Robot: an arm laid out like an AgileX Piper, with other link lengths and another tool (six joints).
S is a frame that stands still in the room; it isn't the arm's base.
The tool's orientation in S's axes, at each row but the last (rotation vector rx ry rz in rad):
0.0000, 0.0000, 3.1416
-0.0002, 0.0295, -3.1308
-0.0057, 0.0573, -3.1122
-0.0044, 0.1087, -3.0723
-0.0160, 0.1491, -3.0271
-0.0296, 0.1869, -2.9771
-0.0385, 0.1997, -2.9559
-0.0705, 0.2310, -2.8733
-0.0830, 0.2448, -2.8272
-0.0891, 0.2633, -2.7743
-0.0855, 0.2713, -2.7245
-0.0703, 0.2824, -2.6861
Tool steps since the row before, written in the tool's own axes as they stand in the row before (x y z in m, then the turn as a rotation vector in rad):
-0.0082, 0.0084, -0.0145, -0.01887, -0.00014, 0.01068
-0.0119, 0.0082, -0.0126, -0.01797, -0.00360, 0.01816
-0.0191, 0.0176, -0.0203, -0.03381, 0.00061, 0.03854
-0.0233, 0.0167, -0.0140, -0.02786, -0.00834, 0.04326
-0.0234, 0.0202, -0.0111, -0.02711, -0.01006, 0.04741
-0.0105, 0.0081, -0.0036, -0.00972, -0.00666, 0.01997
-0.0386, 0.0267, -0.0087, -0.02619, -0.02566, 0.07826
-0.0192, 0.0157, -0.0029, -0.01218, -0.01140, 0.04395
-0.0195, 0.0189, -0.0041, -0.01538, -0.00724, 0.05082
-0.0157, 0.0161, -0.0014, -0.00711, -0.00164, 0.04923
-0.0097, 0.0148, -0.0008, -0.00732, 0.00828, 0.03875
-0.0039, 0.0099, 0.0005, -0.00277, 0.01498, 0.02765
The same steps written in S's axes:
0.0082, -0.0084, -0.0145, 0.01887, 0.00014, 0.01068
0.0120, -0.0078, -0.0128, 0.01793, 0.00345, 0.01822
0.0195, -0.0163, -0.0210, 0.03397, -0.00105, 0.03839
0.0243, -0.0141, -0.0152, 0.02746, 0.00713, 0.04373
0.0253, -0.0163, -0.0132, 0.02659, 0.00834, 0.04803
0.0115, -0.0058, -0.0047, 0.00915, 0.00562, 0.02055
0.0423, -0.0180, -0.0128, 0.02421, 0.01945, 0.08065
0.0223, -0.0096, -0.0060, 0.01191, 0.00740, 0.04487
0.0238, -0.0112, -0.0080, 0.01674, 0.00336, 0.05079
0.0200, -0.0091, -0.0049, 0.01074, -0.00442, 0.04839
0.0145, -0.0094, -0.0040, 0.01371, -0.01142, 0.03613
0.0077, -0.0072, -0.0016, 0.01136, -0.01722, 0.02389

